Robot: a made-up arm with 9 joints. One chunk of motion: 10 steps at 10 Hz.
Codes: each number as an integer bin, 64 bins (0 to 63) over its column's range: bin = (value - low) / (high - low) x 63, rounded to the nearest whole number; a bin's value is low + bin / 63 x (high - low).
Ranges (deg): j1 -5..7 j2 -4..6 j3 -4..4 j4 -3..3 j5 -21..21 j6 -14..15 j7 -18..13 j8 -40..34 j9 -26..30
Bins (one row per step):
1: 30 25 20 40 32 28 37 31 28
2: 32 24 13 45 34 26 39 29 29
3: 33 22 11 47 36 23 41 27 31
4: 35 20 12 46 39 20 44 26 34
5: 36 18 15 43 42 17 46 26 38
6: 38 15 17 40 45 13 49 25 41
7: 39 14 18 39 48 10 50 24 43
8: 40 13 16 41 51 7 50 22 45
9: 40 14 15 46 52 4 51 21 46
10: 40 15 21 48 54 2 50 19 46
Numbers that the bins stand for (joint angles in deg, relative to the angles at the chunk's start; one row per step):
1: 0.71 -0.03 -1.46 0.81 0.33 -1.11 0.21 -3.59 -1.11
2: 1.10 -0.19 -2.35 1.29 1.67 -2.03 1.19 -5.94 -0.22
3: 1.29 -0.51 -2.60 1.48 3.00 -3.41 2.17 -8.29 1.56
4: 1.67 -0.83 -2.48 1.38 5.00 -4.79 3.65 -9.46 4.22
5: 1.86 -1.14 -2.10 1.10 7.00 -6.17 4.63 -9.46 7.78
6: 2.24 -1.62 -1.84 0.81 9.00 -8.02 6.11 -10.63 10.44
7: 2.43 -1.78 -1.71 0.71 11.00 -9.40 6.60 -11.81 12.22
8: 2.62 -1.94 -1.97 0.90 13.00 -10.78 6.60 -14.16 14.00
9: 2.62 -1.78 -2.10 1.38 13.67 -12.16 7.10 -15.33 14.89
10: 2.62 -1.62 -1.33 1.57 15.00 -13.08 6.60 -17.68 14.89

